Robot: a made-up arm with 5 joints. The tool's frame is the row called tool.
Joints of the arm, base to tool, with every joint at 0 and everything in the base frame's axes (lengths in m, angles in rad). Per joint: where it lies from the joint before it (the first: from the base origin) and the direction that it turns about. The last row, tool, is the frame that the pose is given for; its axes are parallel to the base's.
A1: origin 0 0 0.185 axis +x
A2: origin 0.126 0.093 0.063 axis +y
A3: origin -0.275 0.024 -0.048 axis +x
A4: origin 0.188 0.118 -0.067 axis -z
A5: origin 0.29 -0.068 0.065 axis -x
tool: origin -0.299 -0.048 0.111
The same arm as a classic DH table. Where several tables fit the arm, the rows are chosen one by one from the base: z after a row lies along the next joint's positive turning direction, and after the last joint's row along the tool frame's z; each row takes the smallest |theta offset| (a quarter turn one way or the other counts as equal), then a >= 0, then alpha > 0; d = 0 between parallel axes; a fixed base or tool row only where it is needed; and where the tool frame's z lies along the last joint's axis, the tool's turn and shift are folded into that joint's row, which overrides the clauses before.
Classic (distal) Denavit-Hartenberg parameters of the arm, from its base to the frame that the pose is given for. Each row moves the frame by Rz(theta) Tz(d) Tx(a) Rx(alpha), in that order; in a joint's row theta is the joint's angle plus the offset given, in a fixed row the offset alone. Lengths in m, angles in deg.
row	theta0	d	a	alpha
base (fixed)	90	0.185	0	90
A1	90	0.126	0.063	90
A2	0	0.117	-0.048	-90
A3	-90	-0.087	0.118	90
A4	0	0.002	-0.068	90
A5	0	0.009	-0.048	90
tool (fixed)	-90	0.111	0	0

